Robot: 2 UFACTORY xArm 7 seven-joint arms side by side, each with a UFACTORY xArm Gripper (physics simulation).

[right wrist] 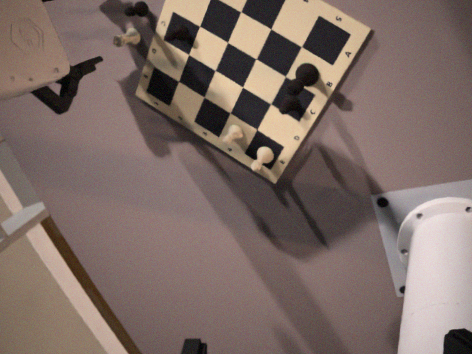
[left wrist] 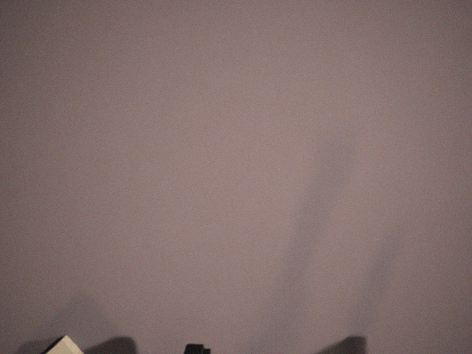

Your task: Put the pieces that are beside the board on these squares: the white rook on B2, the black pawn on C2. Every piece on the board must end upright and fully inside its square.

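Where they show: left gripper, fingertip midpoint: [right wrist: 79, 26]; left arm's base, origin of the base link: [right wrist: 450, 242].
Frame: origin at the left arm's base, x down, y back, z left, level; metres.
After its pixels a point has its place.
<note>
The white rook [right wrist: 127, 37] {x -0.019, y -0.301, z -0.350 m} and the black pawn [right wrist: 137, 9] {x -0.014, y -0.274, z -0.374 m} stand on the table just off the board's row-1 edge. The board [right wrist: 362, 32] {x -0.006, y -0.038, z -0.264 m} [left wrist: 65, 347] {x -0.006, y -0.335, z -0.281 m} shows its corner at the bottom left of the left wrist view. In the right wrist view, squares B2 [right wrist: 220, 20] {x -0.006, y -0.181, z -0.325 m} and C2 [right wrist: 208, 49] {x -0.006, y -0.209, z -0.299 m} carry no piece. My left gripper [right wrist: 79, 26] {x -0.048, y -0.340, z -0.384 m} is open, left of the rook and apart from it; part of it is cut off. One black fingertip [left wrist: 197, 349] {x -0.055, y -0.356, z -0.339 m} shows in the left wrist view. My right gripper [right wrist: 325, 345] {x -0.352, y -0.019, z -0.198 m} is open and empty, away from the board.
A black piece [right wrist: 180, 34] {x -0.017, y -0.230, z -0.327 m} stands on C1, black pieces [right wrist: 306, 75] {x -0.026, y -0.102, z -0.241 m} [right wrist: 290, 105] {x -0.020, y -0.132, z -0.213 m} near B5 and C5, white pieces [right wrist: 233, 133] {x -0.019, y -0.213, z -0.198 m} [right wrist: 263, 156] {x -0.020, y -0.185, z -0.162 m} on E4 and E5. A white arm base [right wrist: 435, 250] {x -0.076, y -0.010, z -0.046 m} is at right, a wood-edged panel [right wrist: 55, 265] at bottom left.
</note>
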